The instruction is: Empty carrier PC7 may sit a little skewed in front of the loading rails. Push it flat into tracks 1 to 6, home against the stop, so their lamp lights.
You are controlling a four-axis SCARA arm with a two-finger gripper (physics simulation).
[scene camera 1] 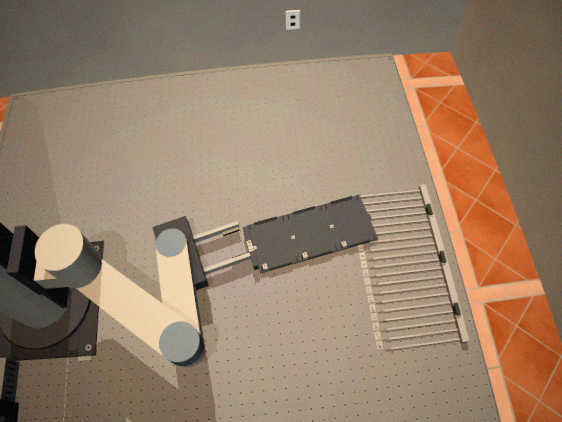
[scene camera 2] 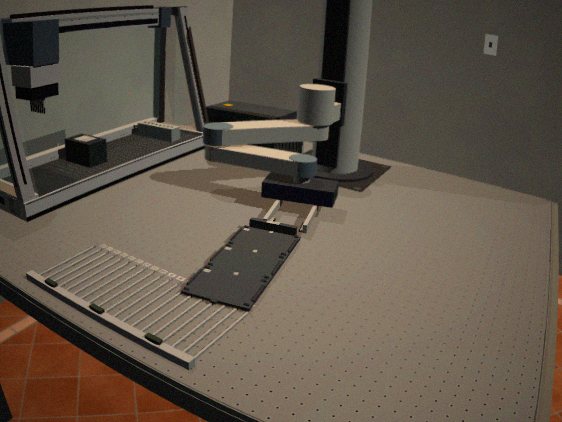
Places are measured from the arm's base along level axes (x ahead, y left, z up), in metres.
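Pixels of known places: gripper, fingertip midpoint: (scene camera 1: 244,239) (scene camera 2: 284,226); arm's base, link origin: (scene camera 1: 46,301) (scene camera 2: 333,171).
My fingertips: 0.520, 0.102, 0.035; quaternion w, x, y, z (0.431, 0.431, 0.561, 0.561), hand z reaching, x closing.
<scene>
For each thing: its top centre in the pictures, then the offset to it from my fingertips, as dx, dy, dz. "pt": a spot on its surface instead.
- dark flat carrier PC7, top centre: (scene camera 2: 247,252) (scene camera 1: 310,228) +0.169, +0.007, +0.008
- stop bar, surface spot: (scene camera 2: 115,323) (scene camera 1: 440,236) pt +0.494, -0.047, -0.005
- black box, surface spot: (scene camera 2: 86,151) pt +0.045, -0.630, +0.074
- dark unit, surface spot: (scene camera 2: 250,111) pt -0.601, -0.476, +0.093
The dark flat carrier PC7 (scene camera 1: 312,231) (scene camera 2: 245,262) lies skewed to the rails, its front end over the near ends of the end group of tracks (scene camera 1: 395,193) (scene camera 2: 222,332). A wide gap separates it from the stop bar (scene camera 1: 436,234) (scene camera 2: 115,323). Three dark green pieces (scene camera 1: 442,257) (scene camera 2: 97,308) on the bar look unlit. My gripper (scene camera 1: 244,241) (scene camera 2: 287,224) is shut, nothing between its two long pale fingers, which still stand apart. The fingertips are low at the carrier's raised rear end; whether both touch it is unclear. Track labels under the carrier are hidden.
The arm's column (scene camera 2: 357,90) stands behind the gripper. A framed gantry machine (scene camera 2: 110,180) stands at the left in scene camera 2's view, with a black box (scene camera 2: 86,151) inside. A dark unit (scene camera 2: 250,111) stands behind the arm. The table edge runs beyond the stop bar.
</scene>
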